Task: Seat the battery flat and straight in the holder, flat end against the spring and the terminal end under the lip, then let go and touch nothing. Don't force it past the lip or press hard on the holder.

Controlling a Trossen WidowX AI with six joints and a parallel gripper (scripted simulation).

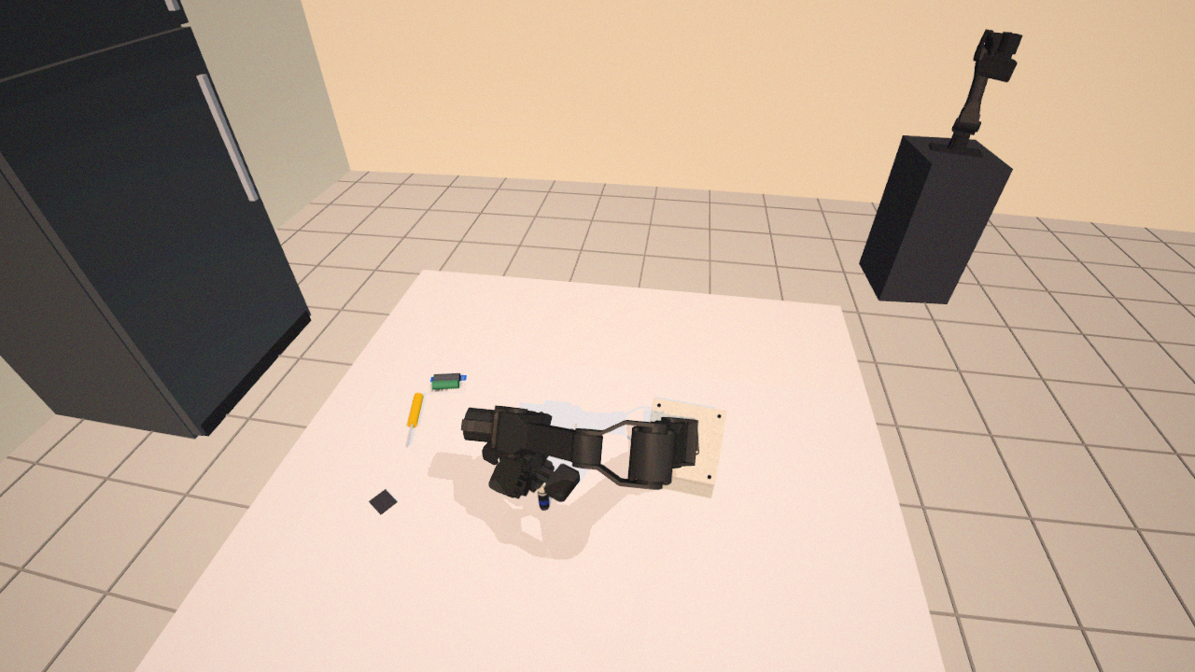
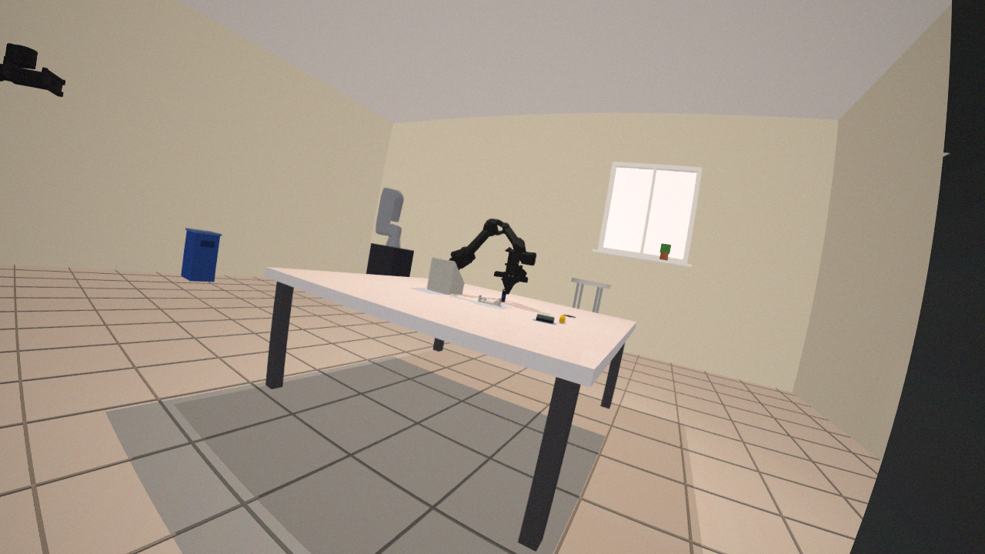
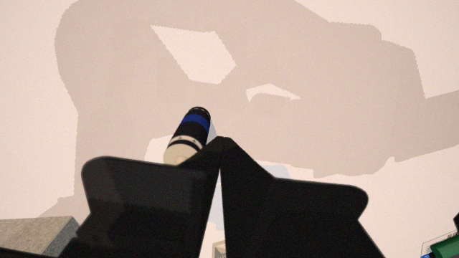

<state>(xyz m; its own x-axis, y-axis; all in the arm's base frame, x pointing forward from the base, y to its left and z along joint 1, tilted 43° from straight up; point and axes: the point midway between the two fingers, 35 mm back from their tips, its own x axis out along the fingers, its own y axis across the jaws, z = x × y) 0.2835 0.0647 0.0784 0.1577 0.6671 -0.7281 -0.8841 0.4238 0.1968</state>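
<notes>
The battery is 20 mm behind my gripper tip, 10 mm to the left of it and 10 mm below it. From my gripper tip the other things lie so: yellow-handled screwdriver (320 mm ahead, 170 mm to the right, 30 mm below); then black square (310 mm ahead, 40 mm below, 30 mm to the left).
</notes>
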